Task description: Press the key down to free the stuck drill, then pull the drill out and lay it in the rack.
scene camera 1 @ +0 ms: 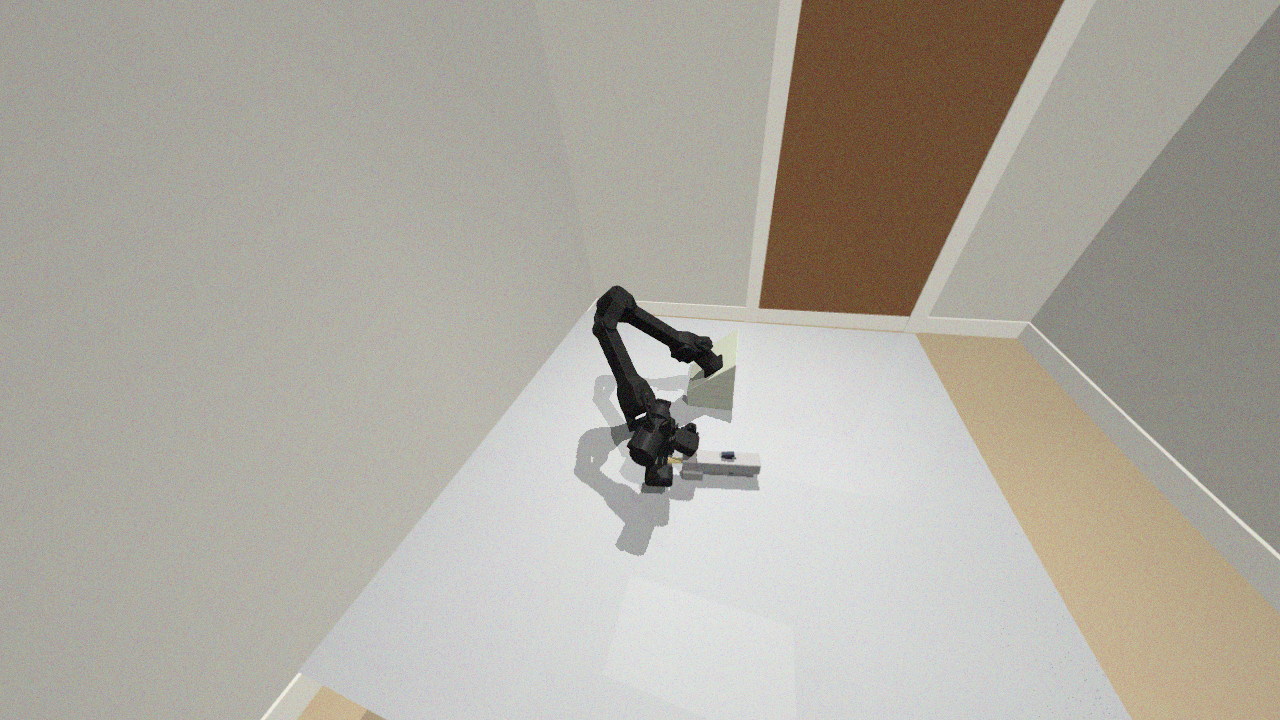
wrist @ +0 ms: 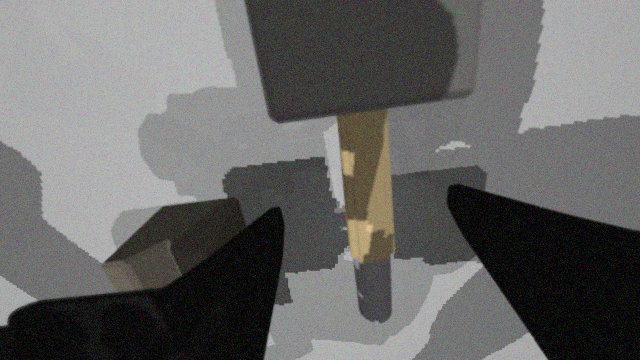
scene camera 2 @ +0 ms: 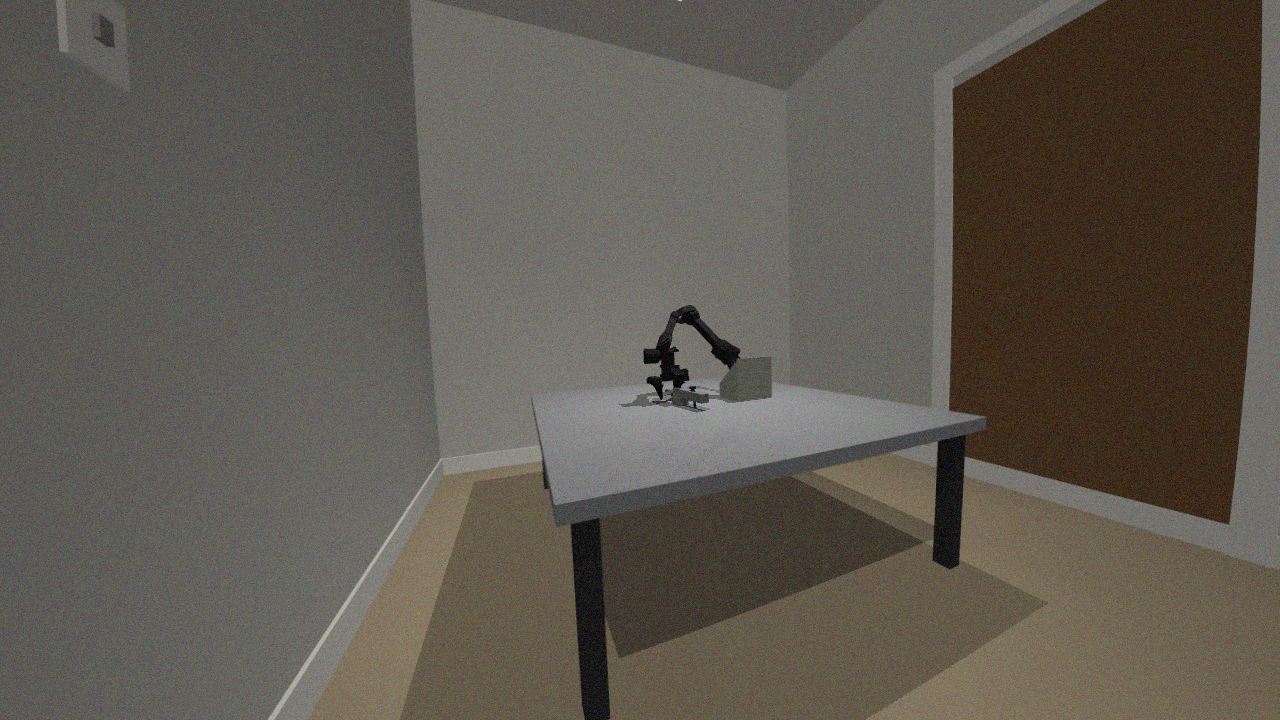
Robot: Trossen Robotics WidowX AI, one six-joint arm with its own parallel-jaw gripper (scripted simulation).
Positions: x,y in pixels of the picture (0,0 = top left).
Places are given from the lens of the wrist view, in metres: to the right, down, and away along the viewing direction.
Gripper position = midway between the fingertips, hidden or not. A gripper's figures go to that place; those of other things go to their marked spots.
my gripper (wrist: 363,205): 0.02, 0.01, 0.12
drill (wrist: 363,136): 0.01, -0.01, 0.06
rack (wrist: 176,238): -0.06, 0.02, 0.10
The marked spots on the rack and the drill are 0.08 m apart.
